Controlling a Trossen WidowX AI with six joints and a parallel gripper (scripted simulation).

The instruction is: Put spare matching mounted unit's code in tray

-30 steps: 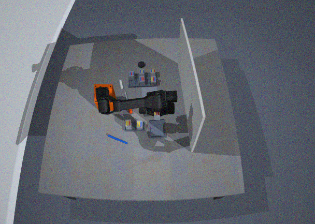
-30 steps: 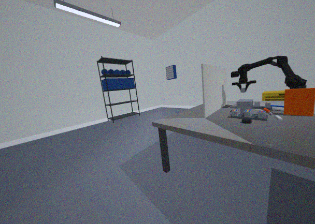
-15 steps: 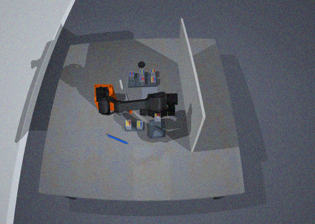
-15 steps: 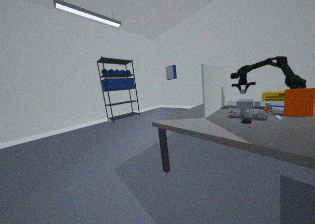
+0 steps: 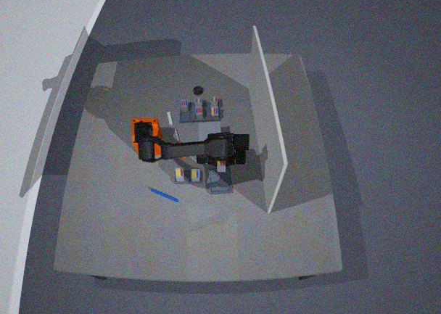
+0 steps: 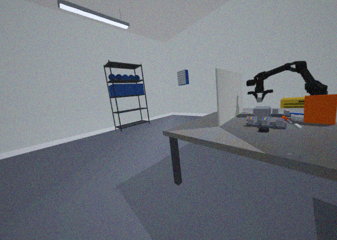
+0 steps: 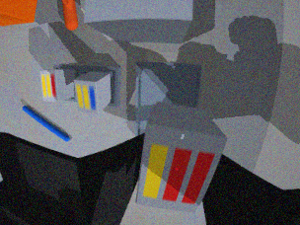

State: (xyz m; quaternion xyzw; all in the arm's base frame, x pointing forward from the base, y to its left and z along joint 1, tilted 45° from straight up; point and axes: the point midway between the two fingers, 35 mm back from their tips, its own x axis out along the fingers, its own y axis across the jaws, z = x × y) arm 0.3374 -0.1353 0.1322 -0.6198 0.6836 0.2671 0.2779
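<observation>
Now: the grey square tray 130 mm below my gripper tip and 10 mm behind it. The rest, counted from my gripper tip: tall grey panel 180 mm to the left, 180 mm ahead, 90 mm above; grey spare block 20 mm above; blue marker pen 260 mm behind, 130 mm below, 70 mm to the right.
</observation>
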